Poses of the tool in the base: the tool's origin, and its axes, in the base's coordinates. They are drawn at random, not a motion.
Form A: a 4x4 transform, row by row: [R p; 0 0 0 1], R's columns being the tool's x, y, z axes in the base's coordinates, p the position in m. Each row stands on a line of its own.
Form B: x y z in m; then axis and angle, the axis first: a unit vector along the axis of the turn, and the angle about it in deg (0 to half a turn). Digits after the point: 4 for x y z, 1 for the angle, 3 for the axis. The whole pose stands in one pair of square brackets.
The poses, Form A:
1:
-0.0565 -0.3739 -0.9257 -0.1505
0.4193 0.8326 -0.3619 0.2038
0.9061 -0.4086 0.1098 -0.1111
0 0 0 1
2:
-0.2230 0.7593 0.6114 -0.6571
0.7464 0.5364 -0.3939 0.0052
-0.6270 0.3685 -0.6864 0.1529
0 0 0 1
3:
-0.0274 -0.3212 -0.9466 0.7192
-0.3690 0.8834 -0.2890 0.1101
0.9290 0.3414 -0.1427 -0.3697
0 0 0 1
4:
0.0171 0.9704 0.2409 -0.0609
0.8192 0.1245 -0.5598 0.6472
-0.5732 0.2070 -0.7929 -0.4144
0 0 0 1
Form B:
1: [-0.1505 0.2038 -0.1111 -0.023 -0.917 0.397 93.3]
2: [-0.6571 0.0052 0.1529 0.524 0.852 -0.009 133.4]
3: [0.7192 0.1101 -0.3697 0.318 -0.948 -0.024 98.2]
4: [-0.0609 0.6472 -0.4144 0.679 0.721 -0.134 145.6]
